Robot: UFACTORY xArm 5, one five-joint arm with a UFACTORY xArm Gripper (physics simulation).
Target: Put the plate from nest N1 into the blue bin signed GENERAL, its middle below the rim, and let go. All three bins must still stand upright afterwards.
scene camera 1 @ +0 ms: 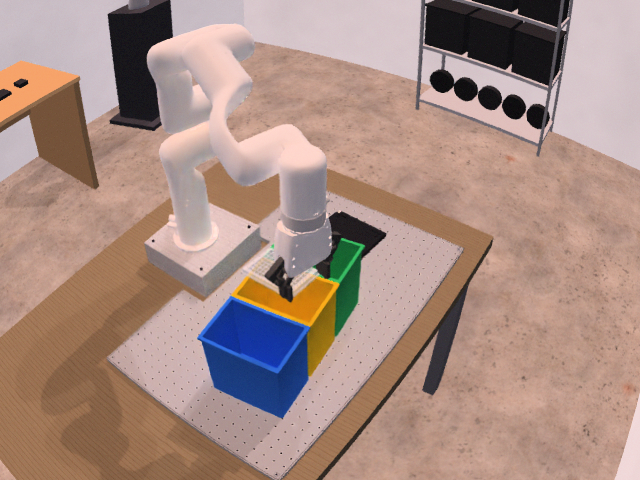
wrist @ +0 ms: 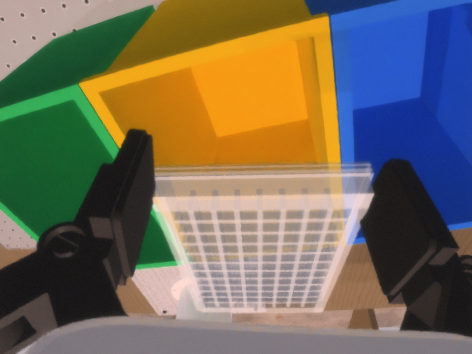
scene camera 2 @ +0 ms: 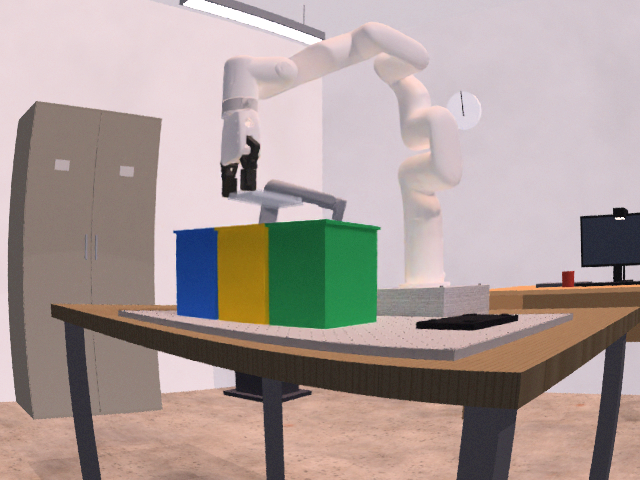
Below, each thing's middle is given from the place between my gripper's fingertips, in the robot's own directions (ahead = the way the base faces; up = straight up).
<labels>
My hand is 60 mm past the gridded plate [scene camera 1: 256,269] and 20 mm to the right of it. The rest, counted from my hand: green bin [scene camera 2: 322,273] 50 mm behind, 160 mm to the left, 150 mm below; then yellow bin [scene camera 2: 243,251] 60 mm behind, 30 mm to the left, 150 mm below; then blue bin [scene camera 1: 259,357] 70 mm behind, 100 mm to the right, 150 mm below.
</labels>
